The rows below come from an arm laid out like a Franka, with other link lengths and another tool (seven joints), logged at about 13 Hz.
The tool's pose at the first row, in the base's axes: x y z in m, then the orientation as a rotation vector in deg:
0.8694, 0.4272, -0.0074, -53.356, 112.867, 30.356
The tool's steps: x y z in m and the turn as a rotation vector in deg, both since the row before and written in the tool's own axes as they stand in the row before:
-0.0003, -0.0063, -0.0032, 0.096, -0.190, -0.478
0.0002, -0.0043, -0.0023, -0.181, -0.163, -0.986
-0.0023, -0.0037, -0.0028, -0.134, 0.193, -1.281
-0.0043, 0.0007, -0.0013, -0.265, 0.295, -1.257
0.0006, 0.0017, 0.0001, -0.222, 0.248, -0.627
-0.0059, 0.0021, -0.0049, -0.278, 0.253, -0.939
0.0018, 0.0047, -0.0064, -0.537, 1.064, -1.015
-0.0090, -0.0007, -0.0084, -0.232, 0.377, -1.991
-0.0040, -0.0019, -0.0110, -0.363, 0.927, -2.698
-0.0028, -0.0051, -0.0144, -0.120, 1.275, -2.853
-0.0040, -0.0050, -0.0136, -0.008, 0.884, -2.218
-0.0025, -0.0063, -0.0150, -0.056, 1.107, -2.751
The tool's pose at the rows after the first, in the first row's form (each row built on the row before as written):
0.8727, 0.4212, -0.0055, -53.663, 112.438, 30.057
0.8748, 0.4169, -0.0045, -54.626, 111.718, 29.742
0.8770, 0.4137, -0.0010, -55.981, 111.144, 29.072
0.8771, 0.4151, 0.0033, -57.435, 110.652, 28.505
0.8756, 0.4159, 0.0027, -58.259, 110.485, 28.270
0.8730, 0.4166, 0.0102, -59.405, 110.127, 27.911
0.8654, 0.4142, 0.0119, -61.132, 110.411, 27.414
0.8642, 0.4127, 0.0241, -63.259, 109.485, 26.367
0.8613, 0.4065, 0.0338, -66.327, 108.542, 24.787
0.8592, 0.3960, 0.0450, -69.495, 107.738, 22.685
0.8577, 0.3872, 0.0571, -71.838, 106.974, 21.009
0.8564, 0.3763, 0.0694, -74.754, 105.982, 18.953

